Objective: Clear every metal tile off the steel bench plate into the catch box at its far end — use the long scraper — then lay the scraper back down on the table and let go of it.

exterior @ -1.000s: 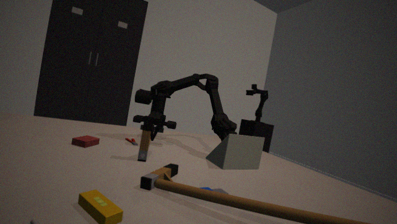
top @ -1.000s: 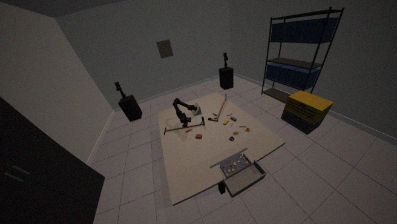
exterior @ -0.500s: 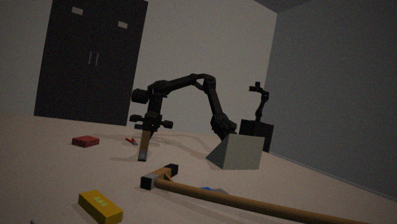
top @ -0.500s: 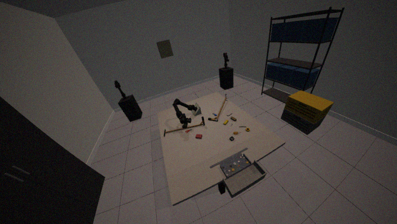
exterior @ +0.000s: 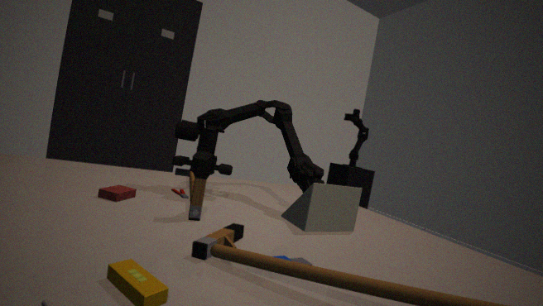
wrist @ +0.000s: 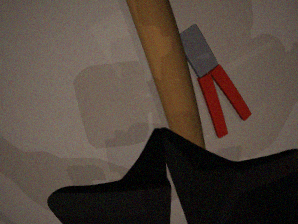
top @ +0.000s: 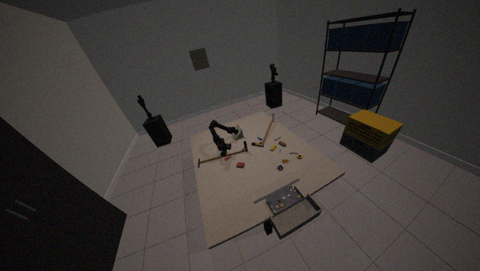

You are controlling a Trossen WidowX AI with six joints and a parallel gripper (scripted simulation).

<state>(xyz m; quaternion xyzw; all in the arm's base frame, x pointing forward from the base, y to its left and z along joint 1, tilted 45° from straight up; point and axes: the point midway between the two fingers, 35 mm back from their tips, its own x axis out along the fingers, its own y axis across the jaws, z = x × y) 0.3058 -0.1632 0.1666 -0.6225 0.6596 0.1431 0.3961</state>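
The red clip is 5 cm ahead of my gripper tip, 2 cm to the left of it and 1 cm below it. Also, from my gripper tip: long scraper (5 cm above, 4 cm to the right, 2 cm ahead); then red block (23 cm ahead, 11 cm to the left); then yellow block (53 cm to the left, 14 cm ahead).
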